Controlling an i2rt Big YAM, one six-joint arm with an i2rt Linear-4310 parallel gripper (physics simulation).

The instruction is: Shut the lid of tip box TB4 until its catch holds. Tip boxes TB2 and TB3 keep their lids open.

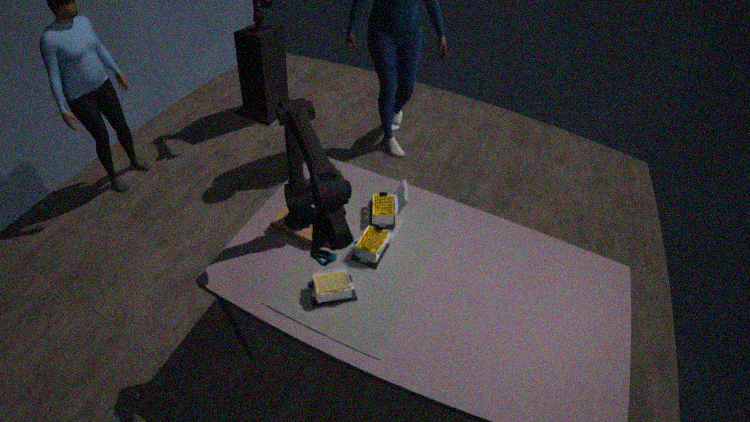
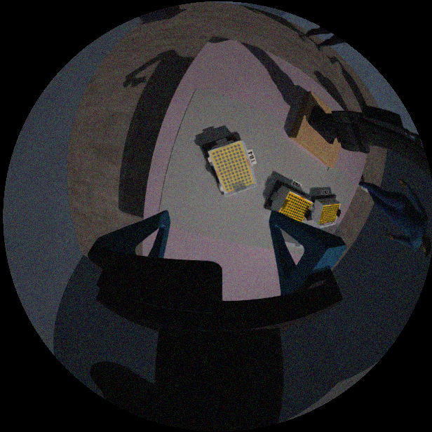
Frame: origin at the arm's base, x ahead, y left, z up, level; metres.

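Seen in the pictures: gripper, fingertip midpoint: (image 1: 326, 251).
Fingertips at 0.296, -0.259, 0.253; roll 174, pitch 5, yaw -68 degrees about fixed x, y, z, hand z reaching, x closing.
A point is followed by its place in that frame, as x, y, z.
Tip box TB4 (image 1: 333, 286) {0.298, -0.233, 0.039} (image 2: 233, 168) stands nearest the table's front left edge. Its yellow tip grid looks pale under a clear lid lying over it; I cannot tell whether the catch holds. The middle tip box (image 1: 372, 241) {0.310, 0.023, 0.018} (image 2: 295, 205) and the rear tip box (image 1: 383, 208) {0.268, 0.195, 0.021} (image 2: 327, 212) show bright yellow grids; their TB2 and TB3 labels are too small to tell apart. A pale upright lid (image 1: 403, 191) {0.314, 0.276, 0.072} stands by the rear box; the middle box's lid is hard to make out. My gripper (image 1: 324, 256) {0.296, -0.259, 0.253} (image 2: 219, 215) is open and empty, raised above the mat, away from TB4.
The boxes stand on a grey-green mat (image 1: 414, 262) {0.476, 0.055, -0.039} (image 2: 200, 220) on the pink table (image 1: 524, 304) {0.928, 0.075, -0.042}. A wooden block (image 2: 316, 142) is by the arm's base. One person (image 1: 395, 57) stands behind the table, another (image 1: 81, 57) at the far left. A dark pedestal (image 1: 256, 73) stands behind.
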